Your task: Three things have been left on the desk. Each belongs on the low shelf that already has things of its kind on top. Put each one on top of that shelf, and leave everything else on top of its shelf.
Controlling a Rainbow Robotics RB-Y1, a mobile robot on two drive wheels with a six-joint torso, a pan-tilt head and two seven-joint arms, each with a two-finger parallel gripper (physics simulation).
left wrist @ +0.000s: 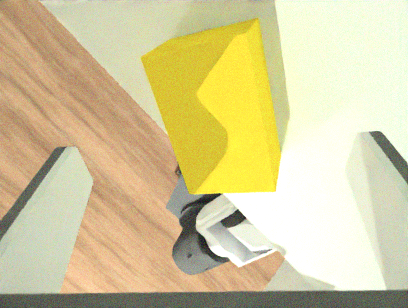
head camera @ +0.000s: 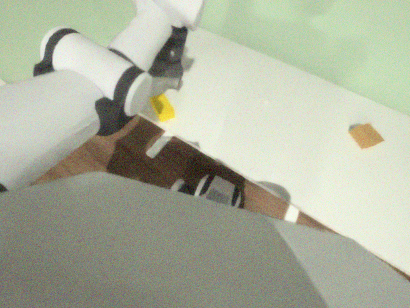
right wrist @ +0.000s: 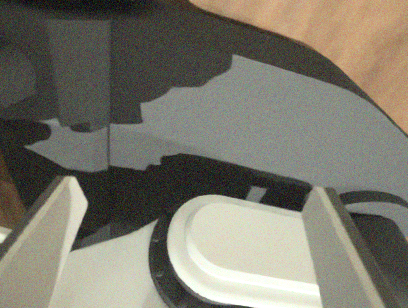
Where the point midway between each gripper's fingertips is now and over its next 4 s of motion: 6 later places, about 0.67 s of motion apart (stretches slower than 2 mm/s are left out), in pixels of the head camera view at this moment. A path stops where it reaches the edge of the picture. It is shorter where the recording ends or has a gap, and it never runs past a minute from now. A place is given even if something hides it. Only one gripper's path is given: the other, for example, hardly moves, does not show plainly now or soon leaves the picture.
My left gripper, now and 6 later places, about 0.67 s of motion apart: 162, 84; 164, 94; 165, 98; 165, 99; 163, 88; 160, 73; 162, 85
